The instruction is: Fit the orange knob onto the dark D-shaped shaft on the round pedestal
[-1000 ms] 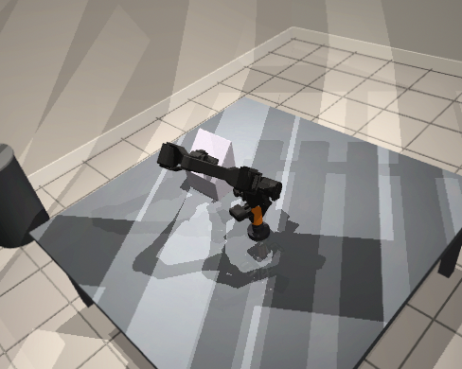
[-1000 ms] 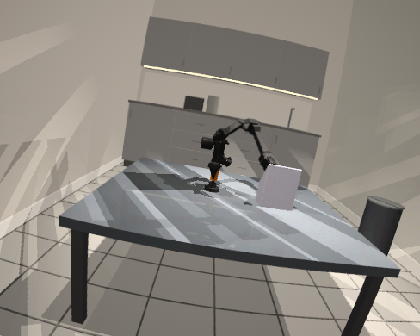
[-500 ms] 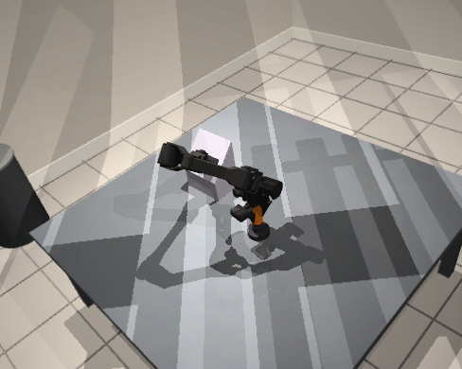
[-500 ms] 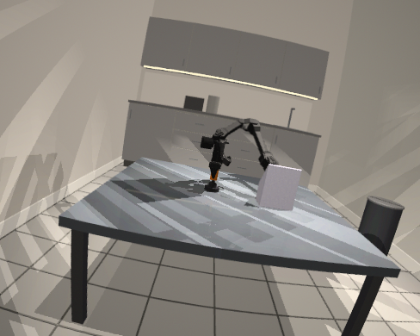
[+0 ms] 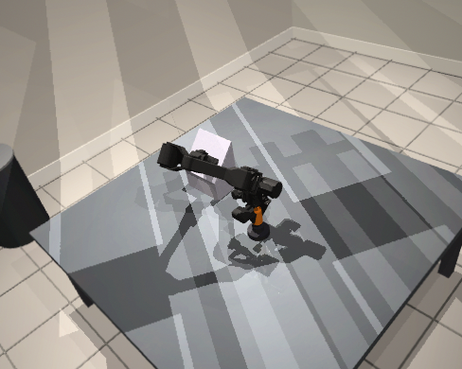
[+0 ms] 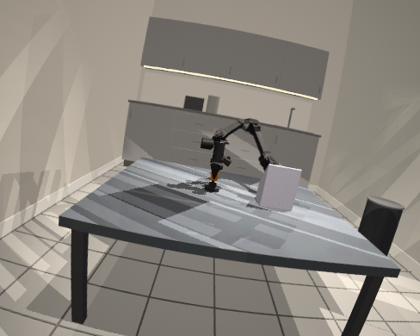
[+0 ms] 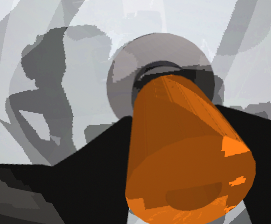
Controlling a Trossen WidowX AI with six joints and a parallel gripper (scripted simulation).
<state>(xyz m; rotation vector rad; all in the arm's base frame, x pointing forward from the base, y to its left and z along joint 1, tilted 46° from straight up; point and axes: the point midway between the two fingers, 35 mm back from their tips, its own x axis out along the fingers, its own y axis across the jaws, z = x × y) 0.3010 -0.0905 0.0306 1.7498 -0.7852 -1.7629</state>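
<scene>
My gripper tip is now 2 cm below the orange knob. The rest, counted from my gripper tip: round dark pedestal 4 cm below.
</scene>
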